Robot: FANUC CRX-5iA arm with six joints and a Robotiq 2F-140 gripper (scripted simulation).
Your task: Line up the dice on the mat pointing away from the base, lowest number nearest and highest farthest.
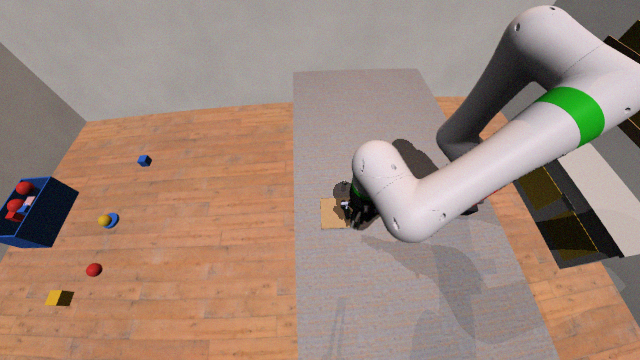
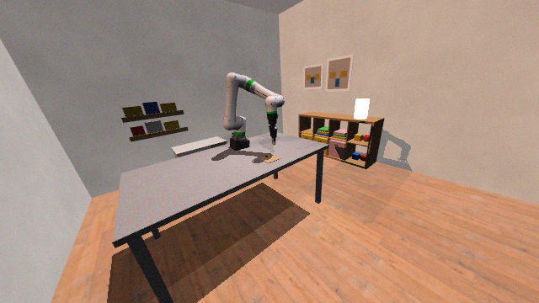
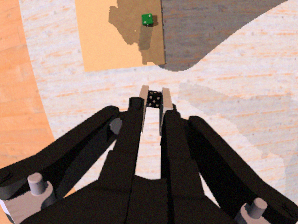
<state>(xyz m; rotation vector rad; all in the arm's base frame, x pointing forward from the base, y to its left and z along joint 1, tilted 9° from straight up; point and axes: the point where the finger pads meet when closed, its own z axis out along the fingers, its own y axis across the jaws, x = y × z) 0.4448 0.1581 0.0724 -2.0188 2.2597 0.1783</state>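
My hand is 130 mm above the tan mat, 90 mm to the left of it and 60 mm short of it. Round my hand: black die: 30 mm below; green die: 120 mm below, 100 mm to the right, 10 mm ahead; white die: 240 mm to the right, 130 mm below, 30 mm ahead.
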